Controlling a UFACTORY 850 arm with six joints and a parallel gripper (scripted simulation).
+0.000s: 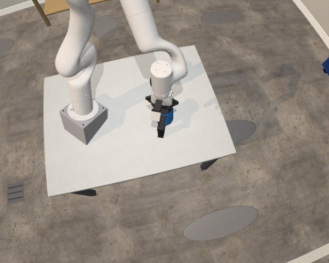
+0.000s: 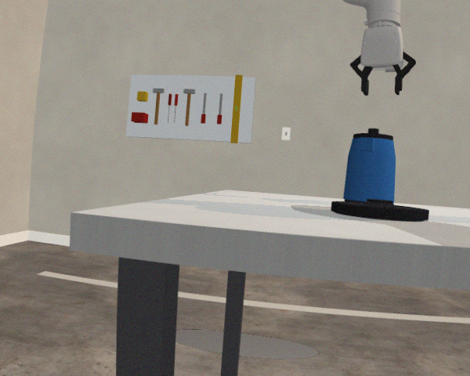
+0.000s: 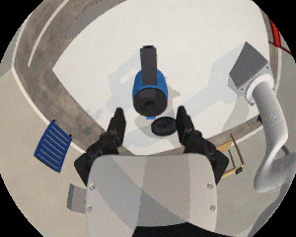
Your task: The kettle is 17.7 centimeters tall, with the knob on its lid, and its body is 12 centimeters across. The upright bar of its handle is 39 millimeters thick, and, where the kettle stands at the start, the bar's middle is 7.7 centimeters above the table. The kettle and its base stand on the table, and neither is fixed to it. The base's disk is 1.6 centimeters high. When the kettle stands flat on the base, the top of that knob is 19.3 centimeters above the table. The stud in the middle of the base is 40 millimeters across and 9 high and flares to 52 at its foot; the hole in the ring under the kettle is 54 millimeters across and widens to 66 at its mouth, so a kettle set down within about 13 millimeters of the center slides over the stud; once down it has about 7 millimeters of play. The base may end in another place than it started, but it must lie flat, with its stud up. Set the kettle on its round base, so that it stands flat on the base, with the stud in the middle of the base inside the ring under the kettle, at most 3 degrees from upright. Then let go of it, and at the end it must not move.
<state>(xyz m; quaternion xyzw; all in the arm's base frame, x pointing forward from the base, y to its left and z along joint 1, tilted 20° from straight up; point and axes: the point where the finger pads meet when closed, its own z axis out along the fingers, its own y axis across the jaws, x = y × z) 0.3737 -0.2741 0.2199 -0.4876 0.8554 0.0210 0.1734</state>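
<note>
The blue kettle lies 20 mm ahead of my hand, 30 mm to the left of it and 200 mm below it. Also, from my hand: black round base 100 mm ahead, 330 mm to the left, 280 mm below.
</note>
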